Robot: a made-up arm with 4 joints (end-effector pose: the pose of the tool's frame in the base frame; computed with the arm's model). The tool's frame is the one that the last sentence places. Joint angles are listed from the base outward.
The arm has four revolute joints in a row. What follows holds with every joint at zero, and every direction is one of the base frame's. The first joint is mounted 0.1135 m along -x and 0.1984 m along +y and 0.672 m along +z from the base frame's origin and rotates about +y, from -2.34 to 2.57 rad. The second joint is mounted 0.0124 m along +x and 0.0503 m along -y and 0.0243 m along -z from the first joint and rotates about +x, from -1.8 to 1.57 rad. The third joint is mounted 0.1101 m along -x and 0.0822 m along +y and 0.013 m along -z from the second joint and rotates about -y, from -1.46 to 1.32 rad. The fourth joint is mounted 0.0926 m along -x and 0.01 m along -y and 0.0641 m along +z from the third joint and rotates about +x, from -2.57 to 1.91 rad. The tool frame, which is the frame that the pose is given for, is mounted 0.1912 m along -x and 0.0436 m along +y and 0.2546 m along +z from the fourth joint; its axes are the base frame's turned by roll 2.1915, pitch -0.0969 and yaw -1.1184 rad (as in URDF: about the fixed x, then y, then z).
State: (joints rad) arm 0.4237 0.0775 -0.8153 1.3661
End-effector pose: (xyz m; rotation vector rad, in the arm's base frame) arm -0.1662 -0.0430 0.9854 -1.2604 0.8339 2.7432
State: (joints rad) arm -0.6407 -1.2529 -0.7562 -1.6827
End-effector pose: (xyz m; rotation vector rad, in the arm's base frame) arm -0.1980 0.4156 0.2678 -0.8160 -0.6675 0.1676
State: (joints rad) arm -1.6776 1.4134 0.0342 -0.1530
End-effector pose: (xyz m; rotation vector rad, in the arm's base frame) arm -0.2435 -0.1104 0.2639 -2.3864 0.2882 -0.8565
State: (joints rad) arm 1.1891 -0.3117 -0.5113 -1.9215
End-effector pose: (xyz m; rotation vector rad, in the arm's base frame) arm -0.2991 0.4515 1.0034 0.3502 0.7885 0.4760
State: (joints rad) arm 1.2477 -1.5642 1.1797 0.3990
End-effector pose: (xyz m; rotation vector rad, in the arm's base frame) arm -0.3083 -0.0069 1.1316 1.8473 0.3595 0.1056
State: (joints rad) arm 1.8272 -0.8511 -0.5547 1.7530
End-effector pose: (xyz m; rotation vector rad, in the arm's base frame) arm 0.1962 0.1670 0.9081 -0.0584 -0.7223 -2.1691
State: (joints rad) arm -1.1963 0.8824 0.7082 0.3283
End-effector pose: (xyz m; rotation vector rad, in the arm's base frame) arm -0.3305 0.1334 0.1976 -1.9262 0.5965 -0.6879
